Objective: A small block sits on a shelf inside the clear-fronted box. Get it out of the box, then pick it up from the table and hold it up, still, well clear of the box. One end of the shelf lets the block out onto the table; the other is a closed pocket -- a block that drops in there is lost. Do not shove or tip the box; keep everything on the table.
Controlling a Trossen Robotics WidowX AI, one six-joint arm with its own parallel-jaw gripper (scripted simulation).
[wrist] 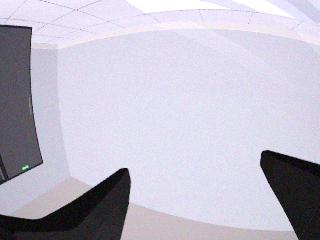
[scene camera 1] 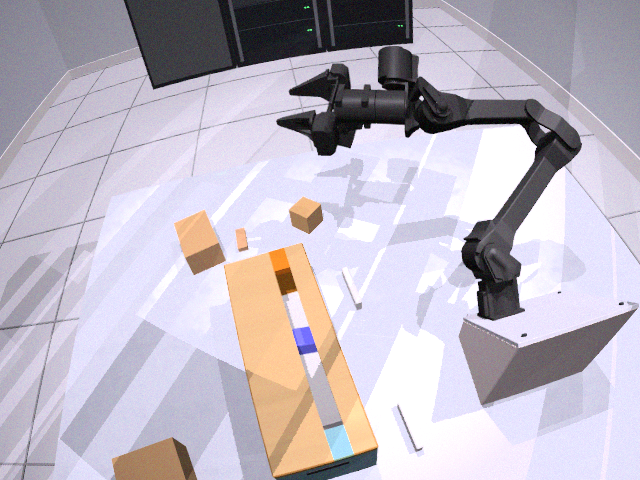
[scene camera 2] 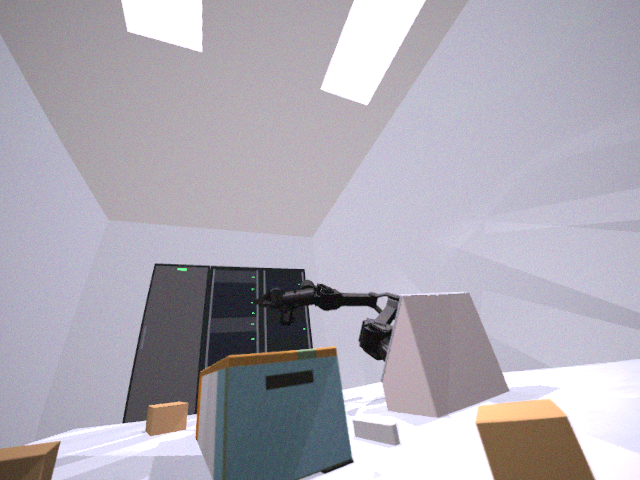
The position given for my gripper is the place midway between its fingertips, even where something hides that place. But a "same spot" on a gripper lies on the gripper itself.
my gripper: wrist; scene camera 1 283, 106; scene camera 2
same spot on my gripper: [wrist: 105, 204] = [scene camera 2: 267, 306]
